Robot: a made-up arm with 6 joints.
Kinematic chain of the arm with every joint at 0, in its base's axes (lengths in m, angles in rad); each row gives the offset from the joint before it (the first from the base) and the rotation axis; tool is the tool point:
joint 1: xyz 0 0 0.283 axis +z
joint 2: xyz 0 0 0 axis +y
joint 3: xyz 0 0 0.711 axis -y
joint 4: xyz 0 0 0 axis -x
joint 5: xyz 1.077 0 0 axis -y
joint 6: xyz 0 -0.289 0 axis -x
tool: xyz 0 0 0
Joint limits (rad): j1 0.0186..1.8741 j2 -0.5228..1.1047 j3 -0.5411..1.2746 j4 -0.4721..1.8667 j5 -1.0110..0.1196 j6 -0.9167..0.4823
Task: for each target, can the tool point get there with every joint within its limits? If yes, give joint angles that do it. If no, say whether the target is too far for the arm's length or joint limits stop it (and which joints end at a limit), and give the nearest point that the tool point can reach.
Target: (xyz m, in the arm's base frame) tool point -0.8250 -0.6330 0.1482
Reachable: no: joint limits stop it (at a limit: joint 1, joint 2, joint 3, joint 4) | nearest point 0.4281 -0.2495 -0.4616 | short by 1.445 m
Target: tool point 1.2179 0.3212 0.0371
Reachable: yes | joints 0.4893 0.7345 -0.0611 -0.0211 -0.5474 -0.4144
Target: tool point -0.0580 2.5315 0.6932
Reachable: no: too far | nearest point -0.0401 1.7485 0.6558 | short by 0.784 m
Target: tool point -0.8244 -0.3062 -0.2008
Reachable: no: joint limits stop it (at a limit: joint 1, joint 2, joint 3, joint 4) | nearest point -0.3284 0.7671 -0.4922 | short by 1.218 m
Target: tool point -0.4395 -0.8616 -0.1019
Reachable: no: joint limits stop it (at a limit: joint 1, joint 2, joint 3, joint 4) | nearest point 0.4281 -0.2495 -0.4616 | short by 1.121 m
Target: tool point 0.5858 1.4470 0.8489
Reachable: yes | joints 1.2265 0.6791 0.4343 1.3512 -0.6864 -0.0068
